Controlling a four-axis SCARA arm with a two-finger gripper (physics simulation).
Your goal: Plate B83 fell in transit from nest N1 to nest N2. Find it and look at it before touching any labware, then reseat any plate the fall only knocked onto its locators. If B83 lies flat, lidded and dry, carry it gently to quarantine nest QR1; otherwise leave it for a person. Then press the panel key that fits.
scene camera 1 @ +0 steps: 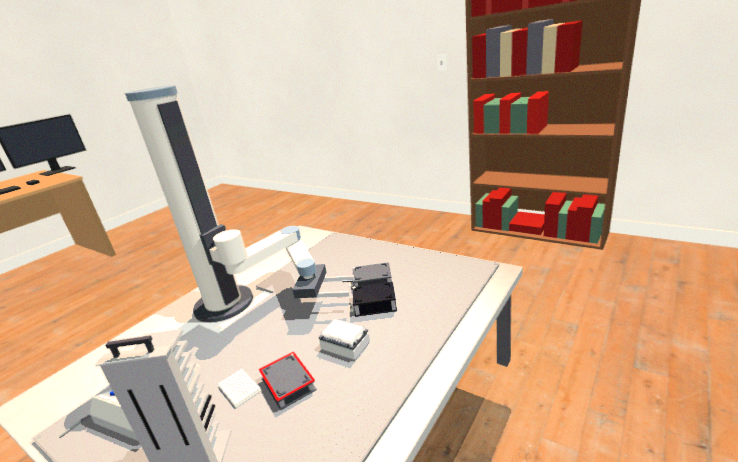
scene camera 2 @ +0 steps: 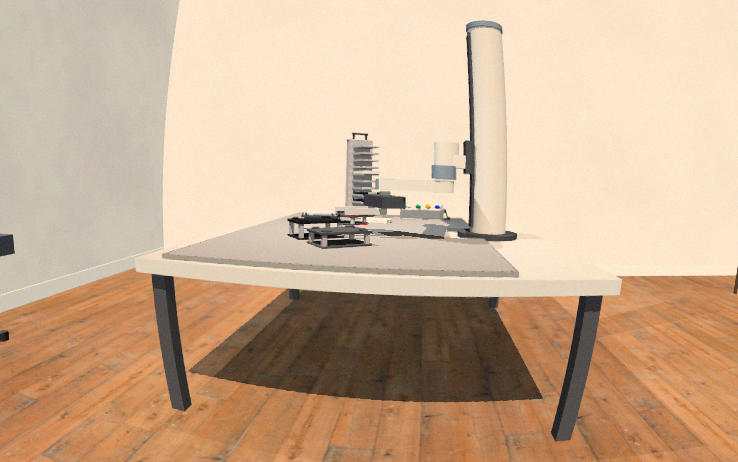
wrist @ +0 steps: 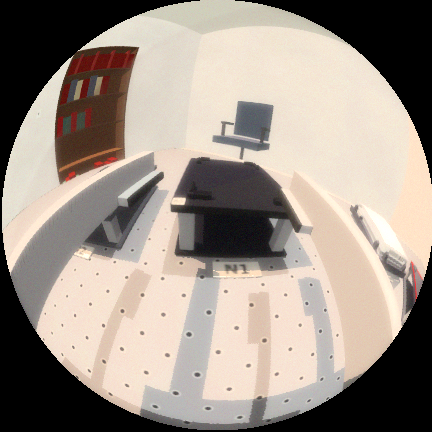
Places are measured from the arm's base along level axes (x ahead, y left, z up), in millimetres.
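Pixels of known places: gripper, fingertip midpoint: (scene camera 1: 351,285) (scene camera 2: 339,210) (wrist: 221,169); arm's base at its link origin: (scene camera 1: 224,304) (scene camera 2: 487,237).
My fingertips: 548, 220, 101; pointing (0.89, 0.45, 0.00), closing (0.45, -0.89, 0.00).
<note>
Ahead of a thing's pixels: the offset from my fingertips to its middle, as dx, dy, dz.
My gripper (scene camera 1: 351,287) (scene camera 2: 338,211) (wrist: 221,169) is open, its fingers partly drawn together. The fingertips are close to nest N1 @[+80, +29, -56] (scene camera 1: 373,293) (scene camera 2: 314,220) (wrist: 232,187), a black stand with corner locators and no plate visible on it. No plate shows between the fingers. The grey nest N2 @[-30, +175, -63] (scene camera 1: 371,271) (scene camera 2: 338,232) stands beside it, partly behind the left finger in the wrist view. A flat white plate-like piece @[-75, -525, -76] (scene camera 1: 239,387) lies on the mat beside a red-edged nest @[+56, -437, -65] (scene camera 1: 287,375). A white-topped piece @[+116, -214, -26] (scene camera 1: 343,331) rests on a light device. No B83 label is readable.
A tall shelved rack @[+24, -752, +133] (scene camera 1: 145,403) (scene camera 2: 351,171) with a handle stands at the mat's far end in scene camera 2. A panel @[-285, -764, -46] (scene camera 2: 422,214) with coloured keys is near it. The arm's column (scene camera 1: 177,207) (scene camera 2: 487,130) rises at the table's side.
</note>
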